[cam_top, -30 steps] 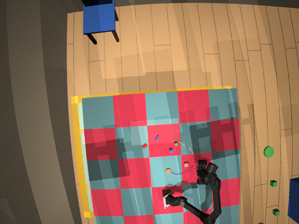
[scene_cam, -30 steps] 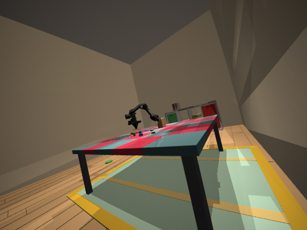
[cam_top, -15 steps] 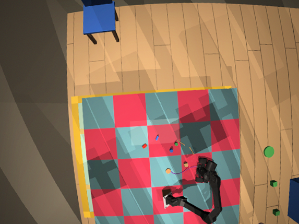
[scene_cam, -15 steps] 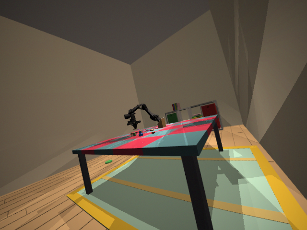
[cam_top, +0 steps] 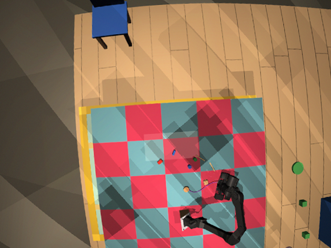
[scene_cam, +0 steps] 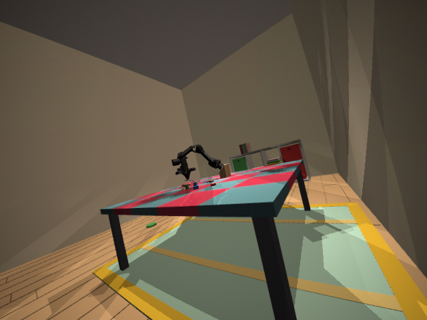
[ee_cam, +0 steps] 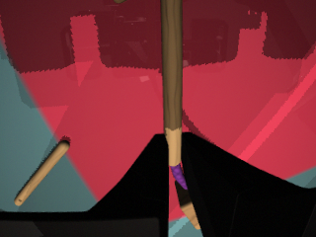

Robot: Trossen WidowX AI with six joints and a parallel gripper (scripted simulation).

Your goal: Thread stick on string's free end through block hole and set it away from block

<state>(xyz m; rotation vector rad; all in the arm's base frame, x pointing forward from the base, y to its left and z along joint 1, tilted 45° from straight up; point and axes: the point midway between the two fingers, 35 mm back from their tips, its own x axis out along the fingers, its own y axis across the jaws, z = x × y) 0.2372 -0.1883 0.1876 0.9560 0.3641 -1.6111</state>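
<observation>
My gripper tip is now 8 cm to the right of the wooden block and 4 cm above it. Round my gripper tip: small wooden piece (1 cm behind, 8 cm to the right, 5 cm below); then loose stick (12 cm ahead, 2 cm to the left, 5 cm below); then green piece (19 cm ahead, 14 cm to the left, 4 cm below).
</observation>
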